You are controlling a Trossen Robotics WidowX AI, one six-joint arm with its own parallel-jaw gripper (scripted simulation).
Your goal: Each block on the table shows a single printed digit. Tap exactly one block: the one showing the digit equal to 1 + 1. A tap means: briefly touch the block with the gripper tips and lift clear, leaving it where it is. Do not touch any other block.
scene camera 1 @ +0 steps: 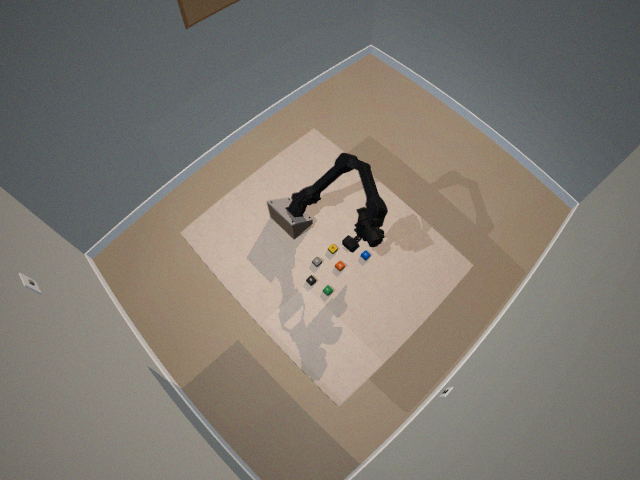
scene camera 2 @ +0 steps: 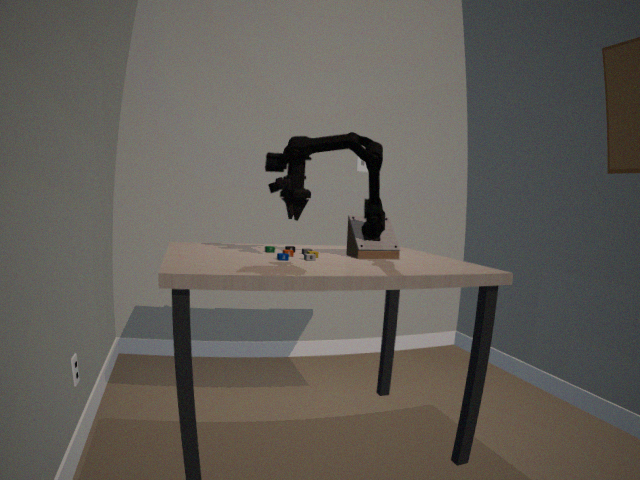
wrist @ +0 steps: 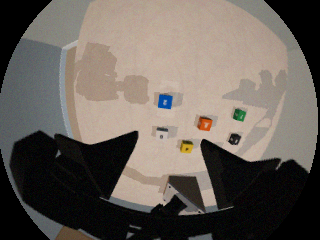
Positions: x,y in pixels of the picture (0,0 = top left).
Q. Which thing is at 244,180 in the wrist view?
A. The gripper.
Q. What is the gripper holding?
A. Nothing.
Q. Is the gripper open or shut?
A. Open.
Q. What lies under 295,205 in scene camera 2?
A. The gripper.
